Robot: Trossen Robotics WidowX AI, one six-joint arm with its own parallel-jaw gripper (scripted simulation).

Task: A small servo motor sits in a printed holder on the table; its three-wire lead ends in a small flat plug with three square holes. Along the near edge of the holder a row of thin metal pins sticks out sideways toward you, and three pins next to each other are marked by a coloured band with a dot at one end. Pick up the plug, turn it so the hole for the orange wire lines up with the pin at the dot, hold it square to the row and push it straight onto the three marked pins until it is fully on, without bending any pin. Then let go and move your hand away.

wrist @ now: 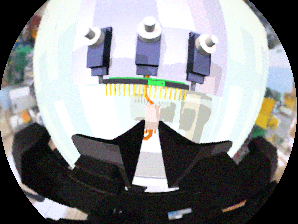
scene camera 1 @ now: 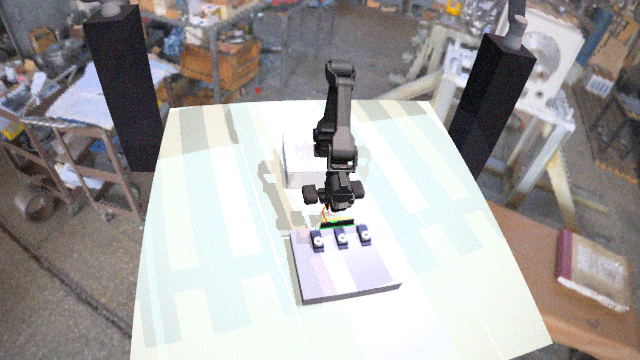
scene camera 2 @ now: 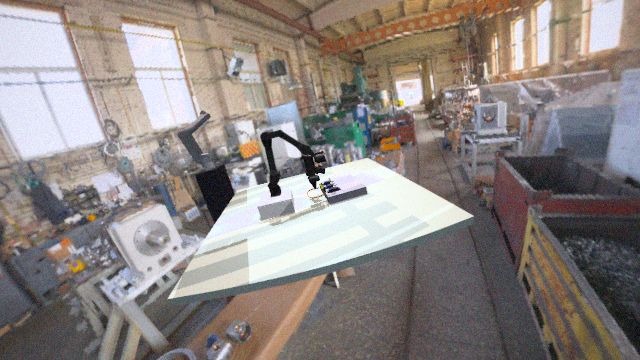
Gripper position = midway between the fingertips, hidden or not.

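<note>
You'd find my gripper (scene camera 1: 330,208) in the scene camera, and the wrist view has my gripper too, at (wrist: 151,123).
</note>
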